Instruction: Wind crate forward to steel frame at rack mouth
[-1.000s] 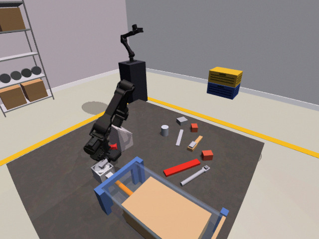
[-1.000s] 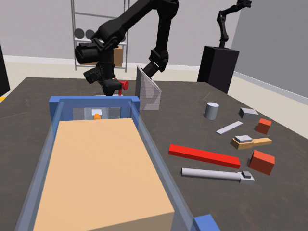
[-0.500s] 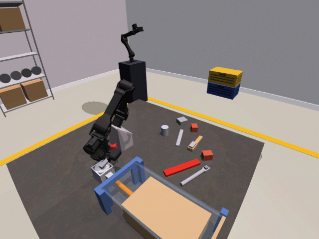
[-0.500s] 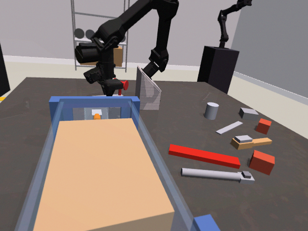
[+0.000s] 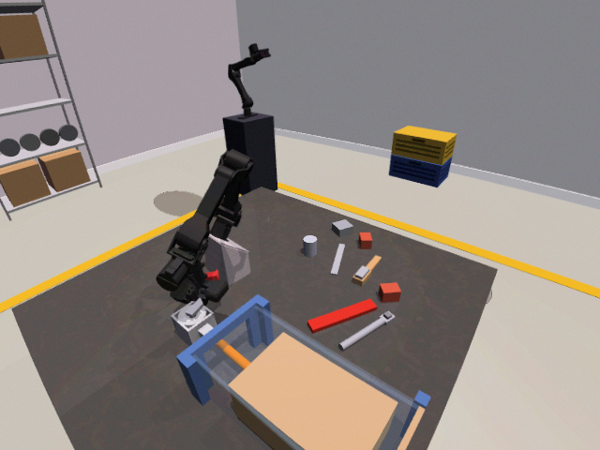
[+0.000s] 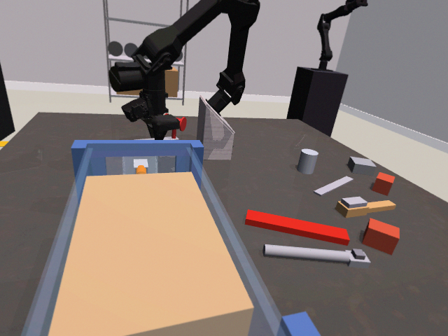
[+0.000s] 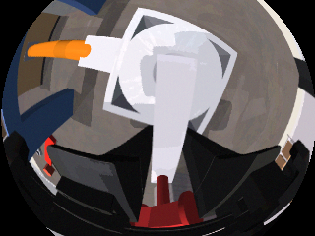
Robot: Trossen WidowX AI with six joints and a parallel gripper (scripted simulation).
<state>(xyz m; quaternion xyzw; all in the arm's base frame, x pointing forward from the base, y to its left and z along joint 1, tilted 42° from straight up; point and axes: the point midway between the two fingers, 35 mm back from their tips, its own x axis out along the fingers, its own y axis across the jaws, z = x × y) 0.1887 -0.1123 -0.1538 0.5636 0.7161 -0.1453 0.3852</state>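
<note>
My gripper tip is now 2 cm below the winch handle, 1 cm to the right of it and 1 cm past it. Round my gripper tip: white winch 6 cm below, 5 cm to the right; clear-panelled cubby 42 cm ahead, 3 cm above; red knob 5 cm to the left, 5 cm above, 2 cm behind.
</note>
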